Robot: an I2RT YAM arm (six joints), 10 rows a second.
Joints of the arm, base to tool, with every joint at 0 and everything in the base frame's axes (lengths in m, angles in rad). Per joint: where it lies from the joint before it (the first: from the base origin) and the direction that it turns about. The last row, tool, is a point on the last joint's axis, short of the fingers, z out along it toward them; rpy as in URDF.
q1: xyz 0 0 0.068 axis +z
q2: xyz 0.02 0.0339 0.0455 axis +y
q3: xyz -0.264 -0.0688 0 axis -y
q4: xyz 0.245 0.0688 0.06 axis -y
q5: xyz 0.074 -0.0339 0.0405 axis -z
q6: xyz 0.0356 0 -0.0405 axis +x
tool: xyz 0 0 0 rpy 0 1.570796 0
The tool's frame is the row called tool.
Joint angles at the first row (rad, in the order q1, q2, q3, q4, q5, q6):
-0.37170 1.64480 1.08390 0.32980 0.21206 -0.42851
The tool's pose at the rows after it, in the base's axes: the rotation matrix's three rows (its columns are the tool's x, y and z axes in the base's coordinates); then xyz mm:
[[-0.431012 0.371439 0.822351], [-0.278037 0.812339 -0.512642], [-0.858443 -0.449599 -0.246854]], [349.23 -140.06 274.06]
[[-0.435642 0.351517 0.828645], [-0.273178 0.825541 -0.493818], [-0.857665 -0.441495 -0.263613]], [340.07 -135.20 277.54]
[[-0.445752 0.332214 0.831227], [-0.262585 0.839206 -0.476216], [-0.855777 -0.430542 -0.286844]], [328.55 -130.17 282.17]
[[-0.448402 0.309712 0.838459], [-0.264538 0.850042 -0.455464], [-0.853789 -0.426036 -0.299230]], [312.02 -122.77 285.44]
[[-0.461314 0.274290 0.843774], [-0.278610 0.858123 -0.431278], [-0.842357 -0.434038 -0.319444]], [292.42 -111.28 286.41]
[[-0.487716 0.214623 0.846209], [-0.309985 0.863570 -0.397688], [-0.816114 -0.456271 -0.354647]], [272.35 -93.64 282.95]
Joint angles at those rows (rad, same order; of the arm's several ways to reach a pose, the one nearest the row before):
-0.36377 1.60933 1.06367 0.29167 0.18760 -0.43408
-0.36203 1.56582 1.04122 0.25388 0.16913 -0.42871
-0.36201 1.51269 1.01926 0.19902 0.15154 -0.42038
-0.36107 1.43899 0.97175 0.16068 0.13025 -0.42175
-0.35050 1.34912 0.91158 0.11012 0.11559 -0.43664
-0.31706 1.25144 0.84334 0.04307 0.11428 -0.46623

